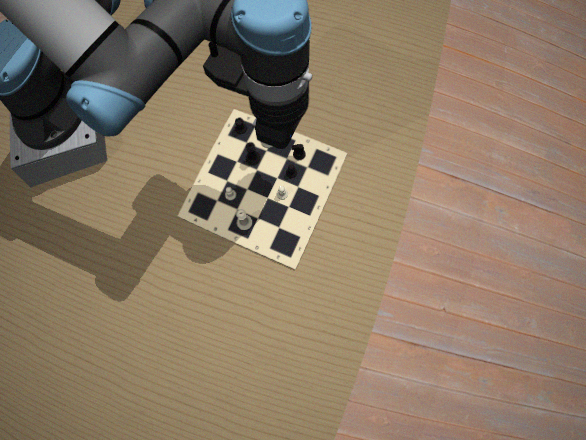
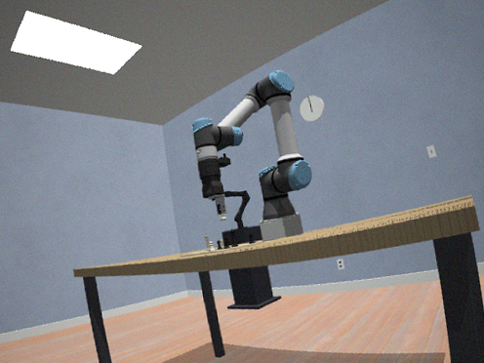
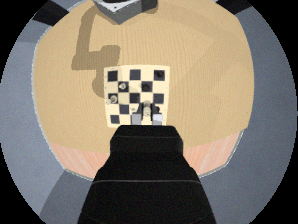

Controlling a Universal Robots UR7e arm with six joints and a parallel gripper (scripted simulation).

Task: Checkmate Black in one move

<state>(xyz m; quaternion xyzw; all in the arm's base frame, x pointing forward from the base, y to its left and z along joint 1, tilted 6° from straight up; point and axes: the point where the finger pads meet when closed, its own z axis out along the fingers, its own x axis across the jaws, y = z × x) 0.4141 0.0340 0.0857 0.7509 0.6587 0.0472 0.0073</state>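
My gripper is now 11 cm above the dark chess piece and 3 cm past it. From my hand the other things lie so: chessboard (14 cm below, 4 cm to the right).
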